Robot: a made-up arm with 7 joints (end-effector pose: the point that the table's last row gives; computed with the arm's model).
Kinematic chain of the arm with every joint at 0, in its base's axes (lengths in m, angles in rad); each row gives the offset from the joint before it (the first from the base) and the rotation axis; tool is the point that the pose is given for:
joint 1: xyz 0 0 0.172 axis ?
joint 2: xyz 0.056 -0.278 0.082 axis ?
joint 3: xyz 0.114 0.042 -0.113 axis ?
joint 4: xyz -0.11 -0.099 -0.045 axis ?
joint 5: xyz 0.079 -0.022 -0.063 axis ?
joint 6: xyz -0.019 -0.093 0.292 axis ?
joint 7: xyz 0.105 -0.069 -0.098 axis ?
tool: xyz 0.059 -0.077 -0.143
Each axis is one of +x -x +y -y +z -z.
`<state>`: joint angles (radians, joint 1 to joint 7).
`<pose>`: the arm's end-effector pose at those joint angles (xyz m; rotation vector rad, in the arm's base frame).
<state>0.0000 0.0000 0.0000 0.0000 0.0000 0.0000 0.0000</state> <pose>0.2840 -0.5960 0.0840 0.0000 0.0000 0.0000</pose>
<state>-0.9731 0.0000 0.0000 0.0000 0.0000 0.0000 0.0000</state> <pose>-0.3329 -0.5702 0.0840 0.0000 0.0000 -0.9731</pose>
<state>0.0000 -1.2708 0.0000 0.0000 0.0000 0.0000 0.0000</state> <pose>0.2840 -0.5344 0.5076 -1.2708 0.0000 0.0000</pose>
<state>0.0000 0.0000 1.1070 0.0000 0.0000 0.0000 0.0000</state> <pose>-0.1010 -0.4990 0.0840 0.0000 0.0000 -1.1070</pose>
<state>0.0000 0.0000 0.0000 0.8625 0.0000 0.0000 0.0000</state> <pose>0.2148 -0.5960 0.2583 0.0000 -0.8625 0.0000</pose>
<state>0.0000 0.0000 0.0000 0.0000 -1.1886 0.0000 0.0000</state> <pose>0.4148 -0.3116 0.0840 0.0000 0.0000 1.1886</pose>
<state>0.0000 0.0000 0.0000 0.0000 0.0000 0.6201 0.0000</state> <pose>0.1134 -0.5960 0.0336 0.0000 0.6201 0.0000</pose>
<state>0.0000 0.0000 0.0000 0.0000 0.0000 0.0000 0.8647</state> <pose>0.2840 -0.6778 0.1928 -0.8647 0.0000 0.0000</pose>
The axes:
joint 1: +z
joint 2: +x
joint 3: -z
joint 4: -y
joint 5: -z
joint 6: +y
joint 7: -x

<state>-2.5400 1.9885 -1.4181 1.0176 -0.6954 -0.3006 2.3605</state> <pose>-0.5266 0.1740 -0.0584 0.5133 0.6609 1.4201</pose>
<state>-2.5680 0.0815 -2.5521 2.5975 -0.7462 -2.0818 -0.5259</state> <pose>-0.8609 -0.0643 -0.1992 0.5830 1.1995 -1.2238</pose>
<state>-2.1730 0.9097 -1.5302 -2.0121 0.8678 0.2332 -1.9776</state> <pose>-0.2598 -0.2756 -0.0028 1.2820 -0.4121 -2.1543</pose>
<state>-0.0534 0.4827 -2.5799 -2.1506 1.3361 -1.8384 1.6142</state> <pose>-0.0353 0.1155 0.2518 0.6830 2.7084 0.0832</pose>
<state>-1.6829 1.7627 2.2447 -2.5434 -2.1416 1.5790 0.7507</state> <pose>0.0469 -0.3750 0.7728 0.2679 -2.7392 -0.5597</pose>
